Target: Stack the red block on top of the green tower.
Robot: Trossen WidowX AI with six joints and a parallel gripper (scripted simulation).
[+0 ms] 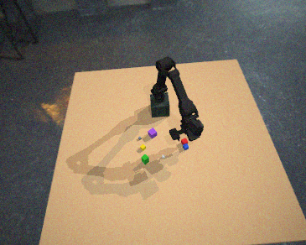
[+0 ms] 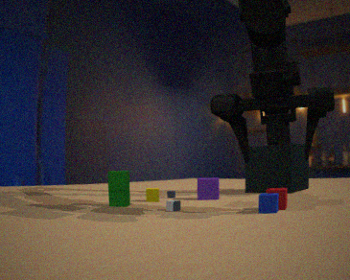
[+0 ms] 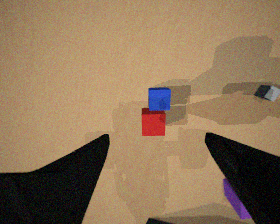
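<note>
Right now my gripper tip is 60 mm above the red block and 10 mm past it. Round my gripper tip: purple block (200 mm to the right, 70 mm behind, 50 mm below); blue block (60 mm below, 30 mm ahead); white block (130 mm to the right, 90 mm ahead, 60 mm below).
</note>
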